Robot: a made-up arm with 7 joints. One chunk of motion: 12 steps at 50 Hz.
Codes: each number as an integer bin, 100 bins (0 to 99) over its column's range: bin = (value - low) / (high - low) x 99, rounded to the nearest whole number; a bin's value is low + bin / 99 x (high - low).
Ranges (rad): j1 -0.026..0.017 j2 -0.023..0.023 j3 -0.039..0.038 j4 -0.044..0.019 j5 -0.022..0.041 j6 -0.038..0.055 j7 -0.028..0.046
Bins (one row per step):
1: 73 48 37 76 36 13 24
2: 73 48 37 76 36 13 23
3: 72 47 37 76 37 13 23
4: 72 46 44 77 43 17 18
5: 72 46 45 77 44 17 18
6: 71 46 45 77 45 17 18
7: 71 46 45 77 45 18 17
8: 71 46 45 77 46 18 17
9: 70 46 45 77 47 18 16
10: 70 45 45 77 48 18 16
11: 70 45 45 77 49 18 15
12: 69 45 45 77 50 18 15
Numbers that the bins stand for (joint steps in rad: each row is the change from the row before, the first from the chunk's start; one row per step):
1: 0.00571 -0.00070 -0.01022 0.00436 0.00091 -0.02579 -0.01006
2: 0.00571 -0.00070 -0.01022 0.00436 0.00091 -0.02579 -0.01081
3: 0.00527 -0.00116 -0.01022 0.00436 0.00155 -0.02579 -0.01081
4: 0.00527 -0.00163 -0.00478 0.00500 0.00536 -0.02203 -0.01455
5: 0.00527 -0.00163 -0.00400 0.00500 0.00600 -0.02203 -0.01455
6: 0.00484 -0.00163 -0.00400 0.00500 0.00664 -0.02203 -0.01455
7: 0.00484 -0.00163 -0.00400 0.00500 0.00664 -0.02109 -0.01529
8: 0.00484 -0.00163 -0.00400 0.00500 0.00727 -0.02109 -0.01529
9: 0.00440 -0.00163 -0.00400 0.00500 0.00791 -0.02109 -0.01604
10: 0.00440 -0.00209 -0.00400 0.00500 0.00855 -0.02109 -0.01604
11: 0.00440 -0.00209 -0.00400 0.00500 0.00918 -0.02109 -0.01679
12: 0.00397 -0.00209 -0.00400 0.00500 0.00982 -0.02109 -0.01679

